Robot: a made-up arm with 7 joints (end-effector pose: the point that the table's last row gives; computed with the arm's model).
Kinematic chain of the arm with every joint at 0, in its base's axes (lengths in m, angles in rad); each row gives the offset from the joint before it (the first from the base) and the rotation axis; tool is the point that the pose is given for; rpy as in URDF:
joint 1: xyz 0 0 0.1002 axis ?
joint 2: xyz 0 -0.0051 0.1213 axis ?
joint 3: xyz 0 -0.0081 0.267 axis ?
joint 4: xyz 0 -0.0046 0.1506 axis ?
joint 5: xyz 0 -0.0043 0.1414 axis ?
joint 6: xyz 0 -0.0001 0.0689 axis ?
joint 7: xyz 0 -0.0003 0.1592 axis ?
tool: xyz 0 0 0 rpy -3.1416 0 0
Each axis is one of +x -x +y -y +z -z.
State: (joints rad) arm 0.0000 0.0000 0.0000 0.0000 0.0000 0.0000 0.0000
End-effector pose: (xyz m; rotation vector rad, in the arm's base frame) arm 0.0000 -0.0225 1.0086 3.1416 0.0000 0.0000
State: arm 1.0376 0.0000 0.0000 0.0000 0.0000 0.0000 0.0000
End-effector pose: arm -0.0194 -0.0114 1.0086 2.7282 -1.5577 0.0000
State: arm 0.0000 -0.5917 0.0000 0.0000 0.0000 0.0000 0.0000
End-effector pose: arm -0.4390 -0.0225 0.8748 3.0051 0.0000 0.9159
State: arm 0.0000 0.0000 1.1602 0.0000 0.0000 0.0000 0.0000
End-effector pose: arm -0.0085 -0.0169 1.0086 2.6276 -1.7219 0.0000
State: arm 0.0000 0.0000 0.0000 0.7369 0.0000 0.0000 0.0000
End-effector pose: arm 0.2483 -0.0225 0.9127 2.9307 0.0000 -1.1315
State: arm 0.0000 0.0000 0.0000 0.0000 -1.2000 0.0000 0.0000
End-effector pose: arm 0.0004 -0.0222 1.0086 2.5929 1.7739 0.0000
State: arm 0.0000 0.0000 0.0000 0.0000 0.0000 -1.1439 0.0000
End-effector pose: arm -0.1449 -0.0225 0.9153 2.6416 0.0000 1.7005
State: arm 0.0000 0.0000 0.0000 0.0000 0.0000 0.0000 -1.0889
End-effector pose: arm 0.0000 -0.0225 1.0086 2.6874 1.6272 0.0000
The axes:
joint 1: -z
joint 2: +y
joint 3: -z
joint 4: +y
joint 5: -z
joint 6: +y
joint 7: -z

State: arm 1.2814 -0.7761 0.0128 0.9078 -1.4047 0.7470 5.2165
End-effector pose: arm 0.0119 0.2441 0.8423 -2.0874 -1.4794 0.8306
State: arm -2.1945 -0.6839 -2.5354 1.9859 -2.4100 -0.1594 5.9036
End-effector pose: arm 0.0504 -0.4038 0.2553 -0.6690 0.0869 -0.9960
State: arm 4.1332 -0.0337 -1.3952 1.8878 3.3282 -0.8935 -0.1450
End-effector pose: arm -0.2335 -0.0704 0.4290 -0.5685 0.1296 -2.7328
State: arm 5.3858 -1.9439 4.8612 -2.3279 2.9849 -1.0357 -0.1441
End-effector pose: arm 0.0742 -0.4083 0.0525 -0.9631 -0.7351 0.1496
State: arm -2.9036 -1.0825 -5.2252 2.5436 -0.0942 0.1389 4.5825
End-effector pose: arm 0.0901 0.1648 0.3453 1.6082 -0.9558 2.3230
